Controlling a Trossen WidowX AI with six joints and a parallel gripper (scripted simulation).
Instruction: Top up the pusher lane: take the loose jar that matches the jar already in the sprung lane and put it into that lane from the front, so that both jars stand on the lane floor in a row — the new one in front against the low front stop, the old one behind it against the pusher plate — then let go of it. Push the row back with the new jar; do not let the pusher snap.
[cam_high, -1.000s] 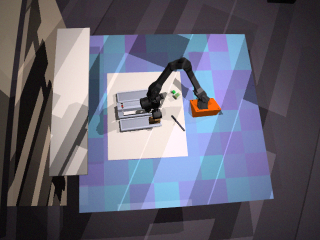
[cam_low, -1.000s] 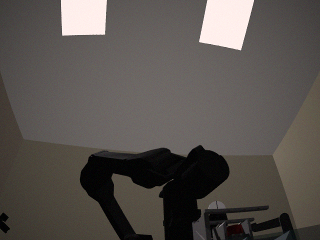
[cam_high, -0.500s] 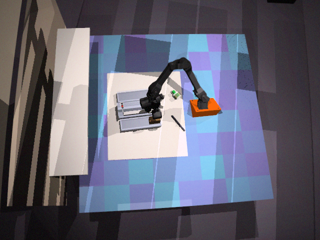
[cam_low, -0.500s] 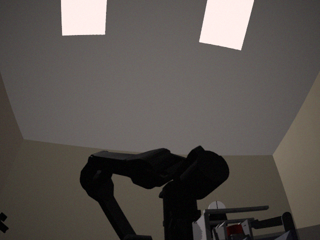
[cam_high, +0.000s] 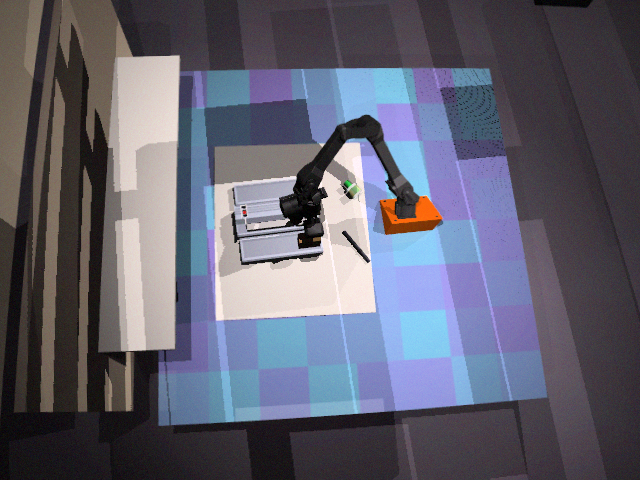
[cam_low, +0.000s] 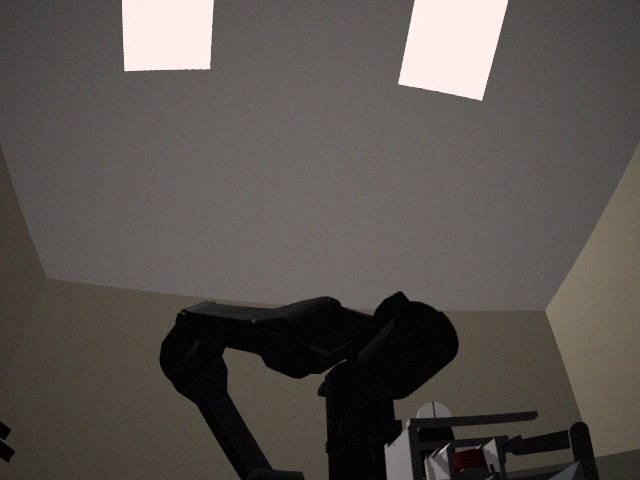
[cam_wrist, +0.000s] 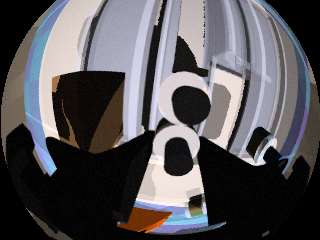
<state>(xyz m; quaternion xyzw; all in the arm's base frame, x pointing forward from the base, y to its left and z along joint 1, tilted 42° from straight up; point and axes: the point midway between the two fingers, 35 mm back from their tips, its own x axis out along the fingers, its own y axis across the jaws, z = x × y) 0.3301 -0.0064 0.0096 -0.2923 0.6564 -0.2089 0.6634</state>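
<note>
My gripper tip is 10 mm short of the brown box and 80 mm to the right of it. From my gripper tip the other things lie so: black rod (160 mm behind, 100 mm to the left, 30 mm below).
</note>
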